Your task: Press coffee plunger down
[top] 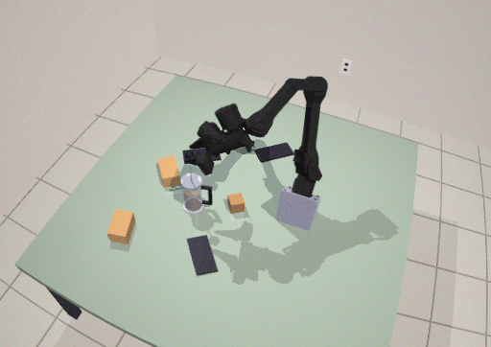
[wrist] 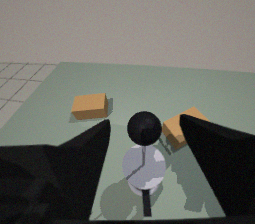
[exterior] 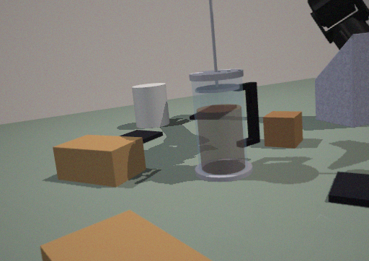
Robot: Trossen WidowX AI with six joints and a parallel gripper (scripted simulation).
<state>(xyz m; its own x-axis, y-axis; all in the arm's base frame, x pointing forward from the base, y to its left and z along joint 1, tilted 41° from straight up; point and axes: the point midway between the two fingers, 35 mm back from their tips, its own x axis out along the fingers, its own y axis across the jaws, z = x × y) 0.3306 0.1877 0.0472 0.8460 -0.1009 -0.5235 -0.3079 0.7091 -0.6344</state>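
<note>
Now: the coffee press 20 mm behind my gripper tip, 10 mm to the right of it and 130 mm below it.
</note>
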